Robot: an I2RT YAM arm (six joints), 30 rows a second.
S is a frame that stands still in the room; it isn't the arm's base.
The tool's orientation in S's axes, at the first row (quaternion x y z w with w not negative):
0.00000, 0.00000, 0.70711, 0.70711
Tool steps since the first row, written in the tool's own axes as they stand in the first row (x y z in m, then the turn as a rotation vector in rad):
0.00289, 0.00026, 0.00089, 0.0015, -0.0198, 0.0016
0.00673, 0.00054, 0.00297, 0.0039, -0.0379, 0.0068
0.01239, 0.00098, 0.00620, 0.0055, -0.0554, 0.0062
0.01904, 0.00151, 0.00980, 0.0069, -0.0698, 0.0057
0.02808, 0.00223, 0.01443, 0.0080, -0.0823, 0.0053
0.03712, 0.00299, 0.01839, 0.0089, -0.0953, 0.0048
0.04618, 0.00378, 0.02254, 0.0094, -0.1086, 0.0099
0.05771, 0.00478, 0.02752, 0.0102, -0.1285, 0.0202
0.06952, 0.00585, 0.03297, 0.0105, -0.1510, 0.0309
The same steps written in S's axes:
-0.00026, 0.00289, 0.00089, 0.0198, 0.0015, 0.0016
-0.00054, 0.00673, 0.00297, 0.0379, 0.0039, 0.0068
-0.00098, 0.01239, 0.00620, 0.0554, 0.0055, 0.0062
-0.00151, 0.01904, 0.00980, 0.0698, 0.0069, 0.0057
-0.00223, 0.02808, 0.01443, 0.0823, 0.0080, 0.0053
-0.00299, 0.03712, 0.01839, 0.0953, 0.0089, 0.0048
-0.00378, 0.04618, 0.02254, 0.1086, 0.0094, 0.0099
-0.00478, 0.05771, 0.02752, 0.1285, 0.0102, 0.0202
-0.00585, 0.06952, 0.03297, 0.1510, 0.0105, 0.0309

